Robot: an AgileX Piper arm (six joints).
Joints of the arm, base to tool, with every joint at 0 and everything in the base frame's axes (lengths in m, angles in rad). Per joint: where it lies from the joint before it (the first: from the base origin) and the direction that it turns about. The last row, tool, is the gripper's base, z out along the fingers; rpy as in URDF.
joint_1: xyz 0 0 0.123 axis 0 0 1
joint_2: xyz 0 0 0 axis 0 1 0
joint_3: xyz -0.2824 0 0.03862 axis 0 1 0
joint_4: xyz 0.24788 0 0.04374 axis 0.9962 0 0.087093
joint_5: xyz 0 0 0 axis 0 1 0
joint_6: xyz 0.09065 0 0.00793 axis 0.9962 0 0.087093
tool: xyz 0 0 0 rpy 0 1.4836 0
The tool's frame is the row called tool.
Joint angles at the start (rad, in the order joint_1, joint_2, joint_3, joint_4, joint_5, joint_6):
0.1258 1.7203 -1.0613 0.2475 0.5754 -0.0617
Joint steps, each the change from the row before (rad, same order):
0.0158 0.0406 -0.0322 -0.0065 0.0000 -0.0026
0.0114 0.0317 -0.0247 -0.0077 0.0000 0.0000
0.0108 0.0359 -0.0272 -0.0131 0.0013 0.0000
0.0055 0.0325 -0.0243 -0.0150 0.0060 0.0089
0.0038 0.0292 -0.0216 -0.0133 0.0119 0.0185
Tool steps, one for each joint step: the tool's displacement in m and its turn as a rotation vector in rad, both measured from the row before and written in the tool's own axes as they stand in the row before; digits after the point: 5 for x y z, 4 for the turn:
-0.00515 0.00478 0.00966 -0.0016 0.0113 -0.0212
-0.00381 0.00328 0.00775 0.0006 0.0091 -0.0159
-0.00392 0.00276 0.00900 0.0040 0.0121 -0.0197
-0.00314 0.00082 0.00816 0.0067 0.0154 -0.0077
-0.00214 0.00037 0.00741 0.0064 0.0203 0.0048

